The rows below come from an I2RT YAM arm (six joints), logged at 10 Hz.
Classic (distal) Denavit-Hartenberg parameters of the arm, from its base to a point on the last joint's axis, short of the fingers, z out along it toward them. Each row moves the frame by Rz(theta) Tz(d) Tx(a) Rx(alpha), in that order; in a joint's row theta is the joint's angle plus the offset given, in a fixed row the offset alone. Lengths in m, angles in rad.
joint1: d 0.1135, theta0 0, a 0.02, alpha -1.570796
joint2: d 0, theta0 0, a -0.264, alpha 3.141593
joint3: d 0, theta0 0.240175, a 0.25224, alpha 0
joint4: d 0, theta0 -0.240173, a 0.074, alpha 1.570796
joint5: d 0, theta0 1.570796, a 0, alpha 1.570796
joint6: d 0.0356, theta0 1.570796, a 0, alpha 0
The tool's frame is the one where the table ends.
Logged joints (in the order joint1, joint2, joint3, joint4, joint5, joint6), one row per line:
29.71 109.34 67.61 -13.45 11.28 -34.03
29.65 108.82 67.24 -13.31 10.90 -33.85
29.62 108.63 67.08 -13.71 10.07 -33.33
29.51 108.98 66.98 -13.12 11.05 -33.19
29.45 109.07 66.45 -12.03 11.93 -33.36
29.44 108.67 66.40 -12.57 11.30 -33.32
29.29 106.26 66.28 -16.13 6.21 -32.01
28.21 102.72 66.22 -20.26 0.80 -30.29
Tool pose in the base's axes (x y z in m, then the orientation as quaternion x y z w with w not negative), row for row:
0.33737 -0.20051 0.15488 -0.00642 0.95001 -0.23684 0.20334
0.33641 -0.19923 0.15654 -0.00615 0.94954 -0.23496 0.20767
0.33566 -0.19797 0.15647 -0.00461 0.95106 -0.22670 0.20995
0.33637 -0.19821 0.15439 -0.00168 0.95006 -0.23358 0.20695
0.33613 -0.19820 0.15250 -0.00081 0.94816 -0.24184 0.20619
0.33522 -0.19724 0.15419 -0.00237 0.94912 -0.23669 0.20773
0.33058 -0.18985 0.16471 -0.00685 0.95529 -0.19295 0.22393
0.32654 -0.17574 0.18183 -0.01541 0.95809 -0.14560 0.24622
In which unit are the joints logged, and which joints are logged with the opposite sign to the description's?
The joints are logged in degrees. Opposite sign: joint1.
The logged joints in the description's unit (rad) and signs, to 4 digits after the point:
-0.5185 1.9083 1.1800 -0.2347 0.1969 -0.5939
-0.5175 1.8993 1.1736 -0.2323 0.1902 -0.5908
-0.5170 1.8960 1.1708 -0.2393 0.1758 -0.5817
-0.5150 1.9021 1.1690 -0.2290 0.1929 -0.5793
-0.5140 1.9036 1.1598 -0.2100 0.2082 -0.5822
-0.5138 1.8966 1.1589 -0.2194 0.1972 -0.5815
-0.5112 1.8546 1.1568 -0.2815 0.1084 -0.5587
-0.4924 1.7928 1.1558 -0.3536 0.0140 -0.5287

